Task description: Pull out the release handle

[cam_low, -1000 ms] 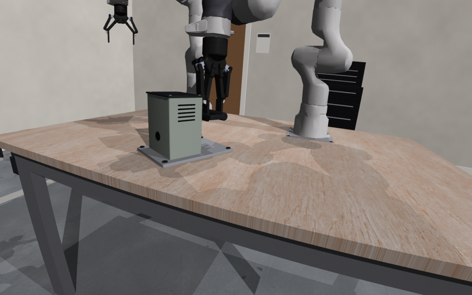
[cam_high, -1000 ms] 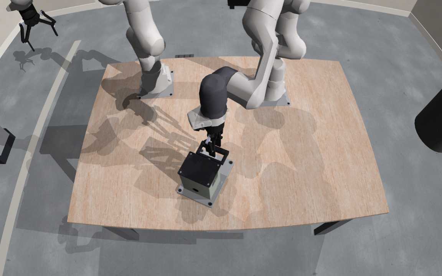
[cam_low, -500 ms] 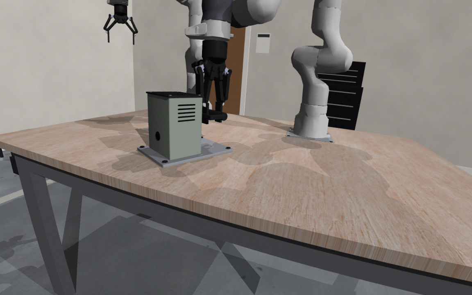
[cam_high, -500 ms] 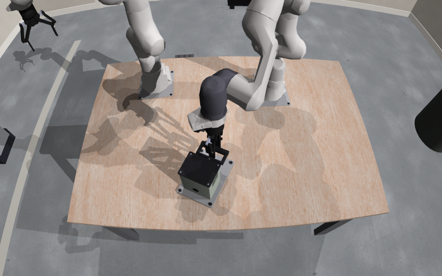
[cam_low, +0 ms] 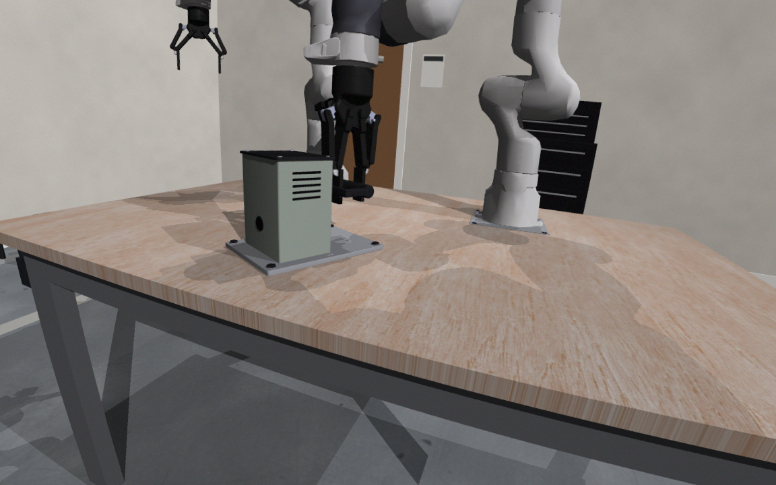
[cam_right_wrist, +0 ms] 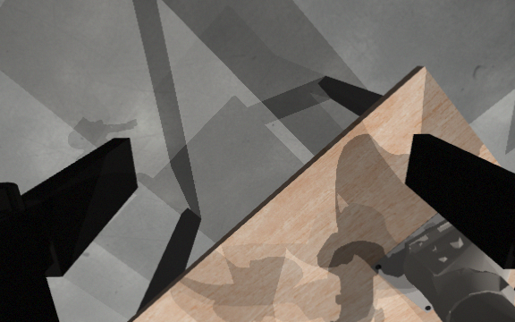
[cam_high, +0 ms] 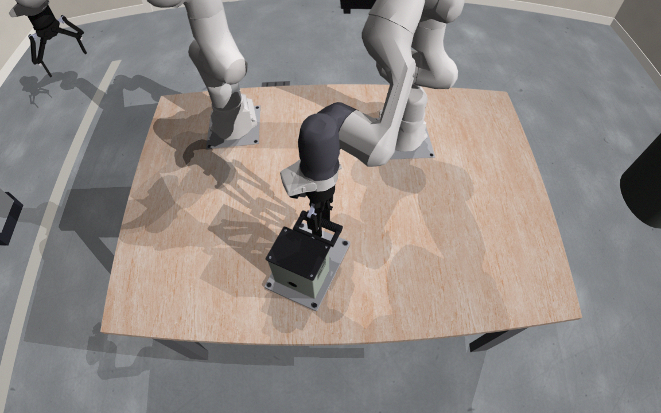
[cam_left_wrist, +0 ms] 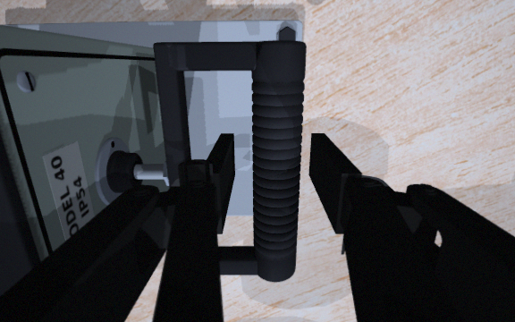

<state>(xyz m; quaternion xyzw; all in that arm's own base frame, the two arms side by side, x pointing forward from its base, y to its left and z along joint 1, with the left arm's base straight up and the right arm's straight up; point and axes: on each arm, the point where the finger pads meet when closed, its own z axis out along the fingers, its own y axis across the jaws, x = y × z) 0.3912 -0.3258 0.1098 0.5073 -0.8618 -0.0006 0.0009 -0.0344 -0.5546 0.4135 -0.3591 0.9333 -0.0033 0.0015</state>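
Note:
My left hand is 5 cm short of the release handle and 2 cm to the left of it.

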